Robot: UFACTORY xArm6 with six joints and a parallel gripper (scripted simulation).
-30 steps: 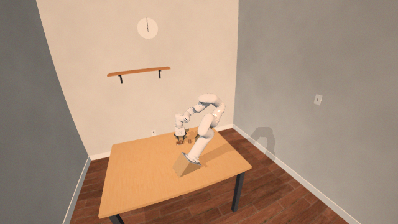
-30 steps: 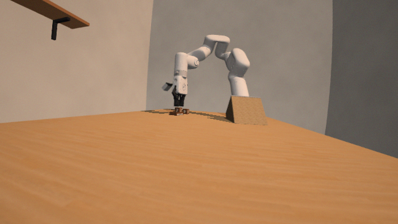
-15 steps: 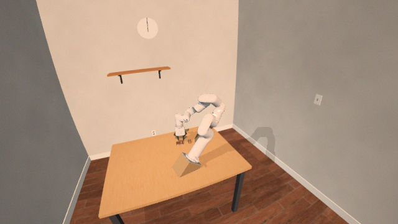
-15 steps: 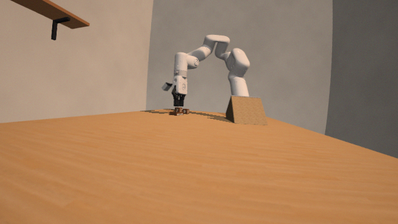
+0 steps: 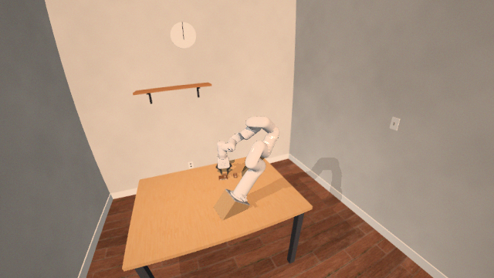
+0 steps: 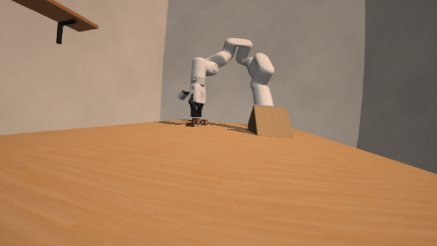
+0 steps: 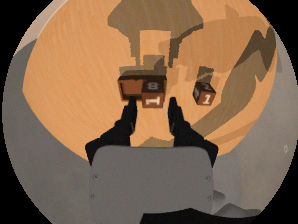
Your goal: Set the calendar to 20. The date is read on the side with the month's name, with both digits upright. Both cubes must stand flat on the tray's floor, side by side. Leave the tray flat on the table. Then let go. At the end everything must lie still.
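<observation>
Now: the brown tray 6 cm below my hand, 2 cm to the left of it and 1 cm ahead of it.
</observation>
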